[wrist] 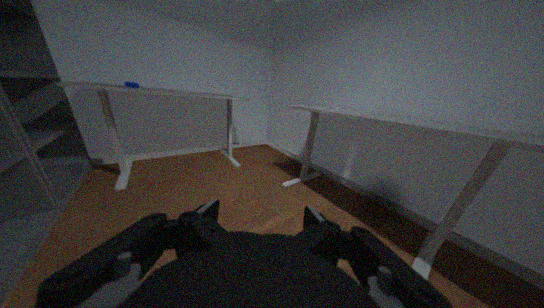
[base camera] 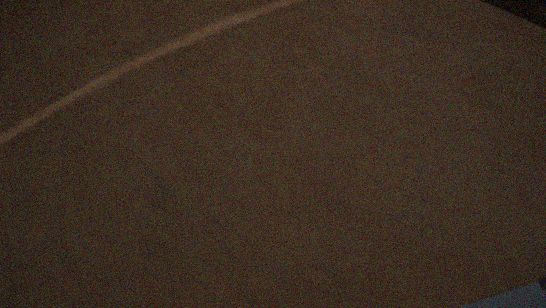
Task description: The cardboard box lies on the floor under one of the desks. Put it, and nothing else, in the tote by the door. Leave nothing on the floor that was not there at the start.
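Places are measured from the arm's base along level axes (x right, y back, z down), in metres.
Pixels of known places: gripper, fingertip midpoint: (wrist: 261, 212).
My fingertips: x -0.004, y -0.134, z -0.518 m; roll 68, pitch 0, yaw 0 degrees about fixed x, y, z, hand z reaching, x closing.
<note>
Behind a point stands the place of what it marks.
My gripper (wrist: 261, 212) @(x -0.003, y -0.134, z -0.518 m) is open in the wrist view, its two black fingertips wide apart with no object between them. One desk (wrist: 180, 93) @(x -0.893, y -1.627, z -0.551 m) stands against the far wall at the left. Another desk (wrist: 400, 120) @(x 0.872, y -1.043, z -0.554 m) stands along the right wall. The cardboard box does not show under either desk in the wrist view, though the shadowed strip under the right desk is dark and grainy. The tote and the door do not show in either view.
A grey shelf unit (wrist: 27, 137) @(x -1.562, y -1.001, z -0.206 m) stands at the left edge of the wrist view. A small blue object (wrist: 131, 85) @(x -1.454, y -1.754, z -0.571 m) lies on the far desk. White desk feet (wrist: 122, 175) @(x -1.569, y -1.519, z 0.372 m) (wrist: 421, 268) @(x 1.122, y -0.701, z 0.371 m) stand on the brown floor (wrist: 190, 185) @(x -0.807, y -1.467, z 0.396 m) (base camera: 280, 165) @(x 0.026, y -0.411, z 0.396 m). A pale line (base camera: 135, 64) @(x -0.263, y -0.745, z 0.396 m) crosses the floor in the base view.
</note>
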